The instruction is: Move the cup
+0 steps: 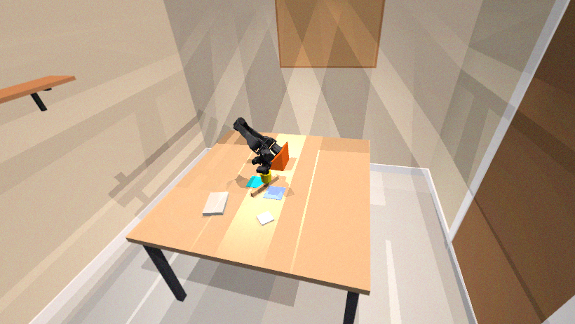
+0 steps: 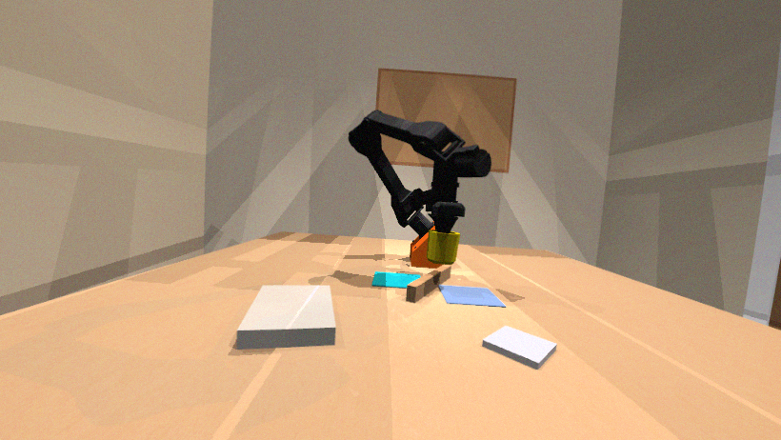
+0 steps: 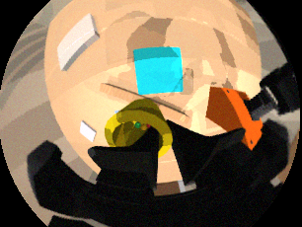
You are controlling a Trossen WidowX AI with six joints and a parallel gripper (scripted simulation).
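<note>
The cyan pad lies 110 mm below my gripper tip, 90 mm to the right of it and 10 mm behind it. Round my gripper tip: brown wooden bar (90 mm below, 20 mm ahead, 10 mm to the right); then yellow cup (20 mm ahead); then blue-grey pad (110 mm below, 70 mm to the left, 60 mm ahead).
</note>
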